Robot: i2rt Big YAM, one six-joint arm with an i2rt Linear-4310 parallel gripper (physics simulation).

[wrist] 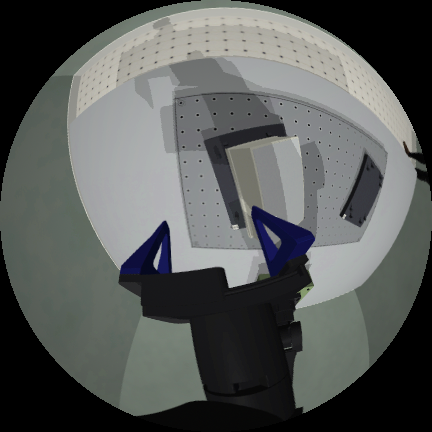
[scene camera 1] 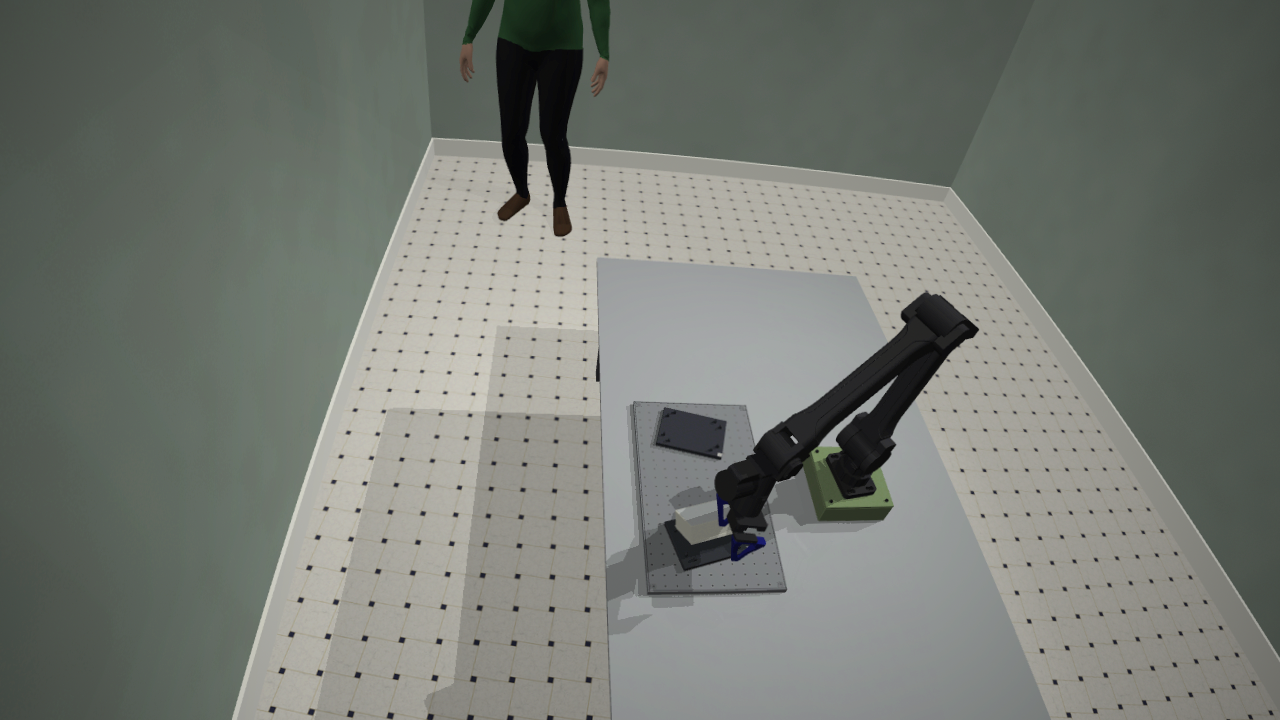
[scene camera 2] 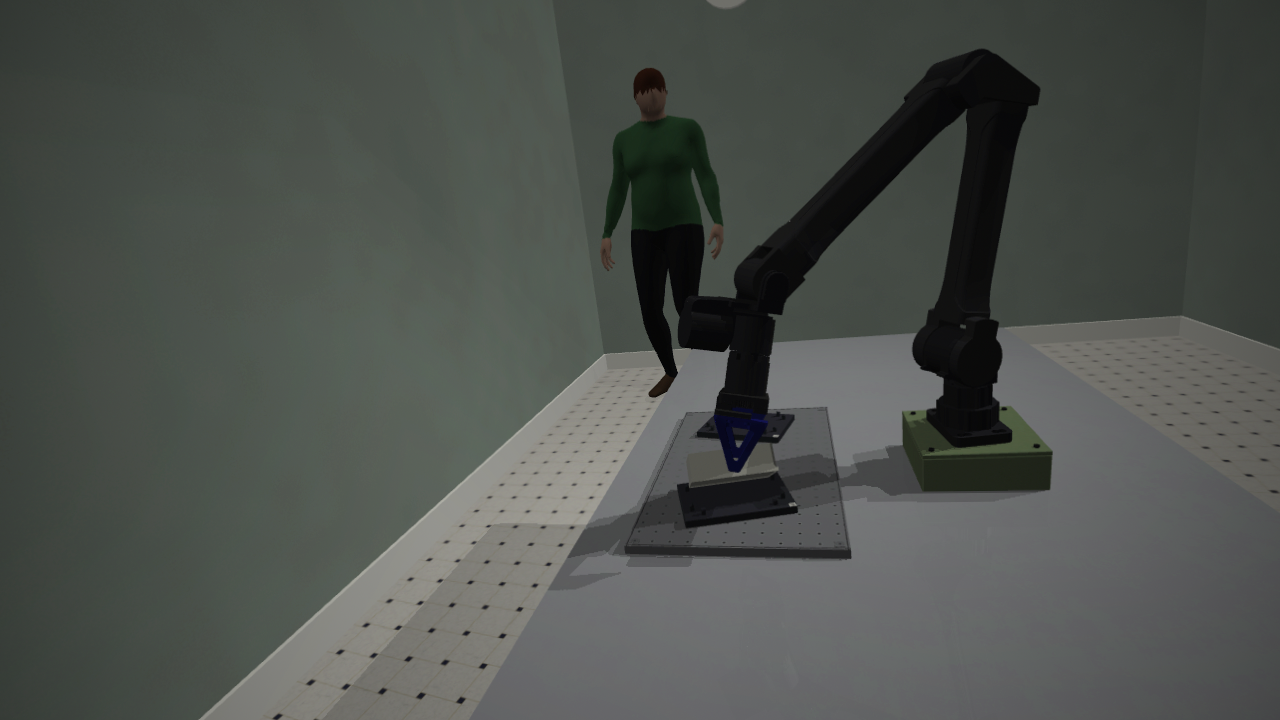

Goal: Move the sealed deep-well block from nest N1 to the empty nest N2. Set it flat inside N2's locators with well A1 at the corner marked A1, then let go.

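Frame: origin at the arm's base, x back, y right, z up, level; millimetres.
Seen in the pictures: gripper, fingertip midpoint: [wrist: 209, 216] [scene camera 1: 727, 543] [scene camera 2: 735, 464]; arm's base, link origin: [scene camera 1: 849, 475] [scene camera 2: 966, 429].
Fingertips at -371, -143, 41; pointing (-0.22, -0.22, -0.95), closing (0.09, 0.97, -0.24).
Note:
Pixels of each thing's middle, then the offset from my fingertips to it, as dx, dy, dz. Level surfaces: height alone.
- pale sealed block, body centre: [wrist: 274, 189] [scene camera 2: 729, 465] [scene camera 1: 709, 520] -6, +80, -39
- dark nest N1, body centre: [wrist: 257, 180] [scene camera 2: 733, 494] [scene camera 1: 708, 535] -5, +65, -80
- Nest N2, body centre: [scene camera 2: 746, 423] [scene camera 1: 692, 431] [wrist: 366, 195] +40, +356, -80
- grey perforated plate, body centre: [scene camera 2: 746, 465] [wrist: 320, 188] [scene camera 1: 703, 488] +25, +198, -97
- table, surface height: dz -104
The pale sealed block [scene camera 1: 702, 528] [scene camera 2: 711, 469] [wrist: 244, 175] is at the dark nest N1 [scene camera 1: 702, 558] [scene camera 2: 735, 504] [wrist: 223, 182]. It looks tilted, with its long side nearest scene camera 2 raised and shifted off the nest's middle. My gripper [scene camera 1: 727, 541] [scene camera 2: 735, 465] [wrist: 209, 216] is open and holds nothing. In the wrist view, one blue finger overlaps the block's end and the other is outside the block; contact is unclear. Nest N2 [scene camera 1: 691, 431] [scene camera 2: 779, 424] [wrist: 364, 190] is empty, with a white mark at one corner. The block's A1 corner cannot be made out.
Both nests are on a grey perforated plate [scene camera 1: 662, 483] [scene camera 2: 819, 528] [wrist: 200, 235] on the table [scene camera 1: 716, 331] [scene camera 2: 895, 617] [wrist: 120, 165]. The arm stands on a green base [scene camera 1: 854, 512] [scene camera 2: 984, 472] to the plate's right. A person [scene camera 1: 539, 53] [scene camera 2: 662, 170] stands beyond the table.

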